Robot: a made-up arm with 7 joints. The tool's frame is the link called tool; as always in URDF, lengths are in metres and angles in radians.
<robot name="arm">
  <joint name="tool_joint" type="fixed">
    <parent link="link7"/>
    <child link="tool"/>
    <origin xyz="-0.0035 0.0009 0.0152" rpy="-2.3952 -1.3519 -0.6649"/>
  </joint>
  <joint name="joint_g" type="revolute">
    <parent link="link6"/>
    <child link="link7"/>
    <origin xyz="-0.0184 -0.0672 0.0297" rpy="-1.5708 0 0"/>
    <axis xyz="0 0 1"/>
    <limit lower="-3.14" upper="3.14"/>
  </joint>
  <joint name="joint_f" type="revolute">
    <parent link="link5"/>
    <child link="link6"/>
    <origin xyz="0.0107 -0.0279 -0.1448" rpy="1.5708 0 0"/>
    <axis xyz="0 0 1"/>
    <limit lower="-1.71" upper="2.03"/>
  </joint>
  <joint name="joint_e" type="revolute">
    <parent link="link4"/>
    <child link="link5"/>
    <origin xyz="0.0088 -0.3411 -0.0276" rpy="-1.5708 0 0"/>
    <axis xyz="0 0 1"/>
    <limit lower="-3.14" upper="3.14"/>
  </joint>
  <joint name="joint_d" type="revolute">
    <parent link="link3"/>
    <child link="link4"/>
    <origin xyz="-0.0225 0.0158 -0.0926" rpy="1.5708 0 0"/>
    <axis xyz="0 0 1"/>
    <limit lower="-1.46" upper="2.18"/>
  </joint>
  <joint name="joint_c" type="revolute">
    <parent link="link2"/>
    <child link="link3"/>
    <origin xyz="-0.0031 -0.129 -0.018" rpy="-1.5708 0 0"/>
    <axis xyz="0 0 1"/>
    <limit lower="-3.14" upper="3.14"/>
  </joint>
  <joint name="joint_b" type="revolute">
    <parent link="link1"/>
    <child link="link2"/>
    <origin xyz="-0.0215 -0.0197 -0.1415" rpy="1.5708 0 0"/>
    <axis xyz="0 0 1"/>
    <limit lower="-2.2" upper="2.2"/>
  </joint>
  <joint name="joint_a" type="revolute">
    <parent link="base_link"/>
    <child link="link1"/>
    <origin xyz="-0.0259 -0.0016 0.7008" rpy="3.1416 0 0"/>
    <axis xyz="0 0 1"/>
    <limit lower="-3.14" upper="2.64"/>
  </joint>
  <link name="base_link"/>
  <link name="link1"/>
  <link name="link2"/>
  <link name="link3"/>
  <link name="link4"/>
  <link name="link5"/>
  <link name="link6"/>
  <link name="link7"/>
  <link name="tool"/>
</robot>
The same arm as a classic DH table. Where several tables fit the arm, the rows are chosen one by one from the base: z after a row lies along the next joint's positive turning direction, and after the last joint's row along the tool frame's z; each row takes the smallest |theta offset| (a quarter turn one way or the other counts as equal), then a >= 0, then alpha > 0; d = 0 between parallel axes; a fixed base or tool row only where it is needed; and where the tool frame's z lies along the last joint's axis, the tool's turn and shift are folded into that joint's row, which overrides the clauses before.
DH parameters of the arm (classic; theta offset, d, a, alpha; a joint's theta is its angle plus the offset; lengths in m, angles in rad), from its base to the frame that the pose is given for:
base (fixed): 0.0617 0 -0.0259 3.1416
joint_a: 0.0617 -0.8423 -0.0215 1.5708
joint_b: 0 0.0017 -0.0031 -1.5708
joint_c: 0 -0.2216 -0.0225 1.5708
joint_d: 0 -0.0434 0.0088 -1.5708
joint_e: 0 -0.4859 0.0107 1.5708
joint_f: 0 0.0576 -0.0184 -1.5708
joint_g: -1.4773 -0.0525 -0.0012 -1.7309
tool (fixed): -1.4209 -0.0034 0 0
Joint limits (rad, base to tool): -3.14..2.64 -2.2..2.2 -3.14..3.14 -1.46..2.18 -3.14..3.14 -1.71..2.03 -3.14..3.14

